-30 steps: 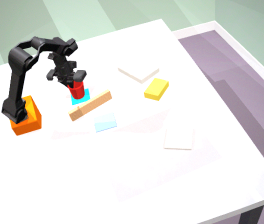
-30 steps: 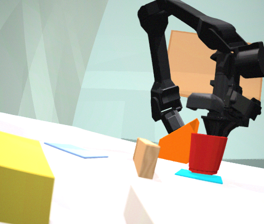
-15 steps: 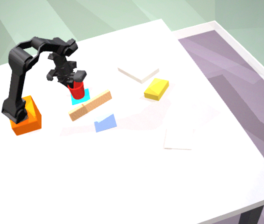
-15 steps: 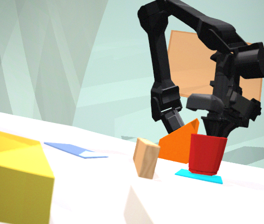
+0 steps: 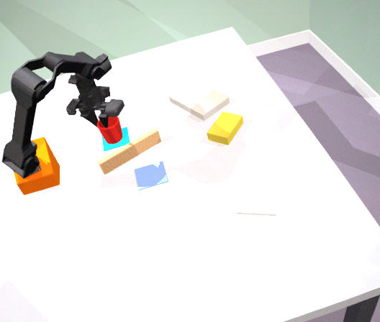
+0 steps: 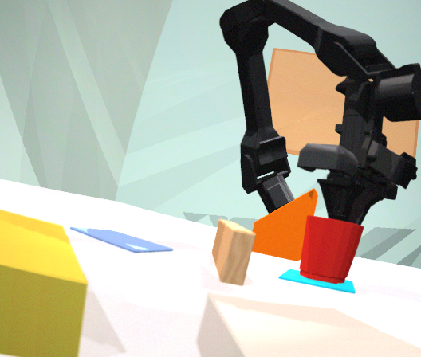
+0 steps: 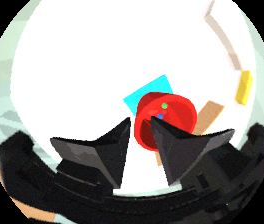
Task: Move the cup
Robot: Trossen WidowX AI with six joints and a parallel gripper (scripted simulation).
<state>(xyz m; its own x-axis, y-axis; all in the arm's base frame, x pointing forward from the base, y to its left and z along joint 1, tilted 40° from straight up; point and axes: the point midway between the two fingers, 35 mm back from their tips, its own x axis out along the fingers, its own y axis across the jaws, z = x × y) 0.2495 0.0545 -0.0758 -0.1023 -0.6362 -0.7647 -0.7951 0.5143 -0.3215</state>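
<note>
Right now my gripper tip is 2 cm to the left of the red cup, 2 cm short of it and 1 cm above it. Also, from my gripper tip: cyan pad 6 cm below, 3 cm ahead, 2 cm to the right; blue marble 4 cm to the right, 3 cm below, 2 cm ahead; wooden bar 13 cm to the right, 5 cm ahead, 4 cm below.
</note>
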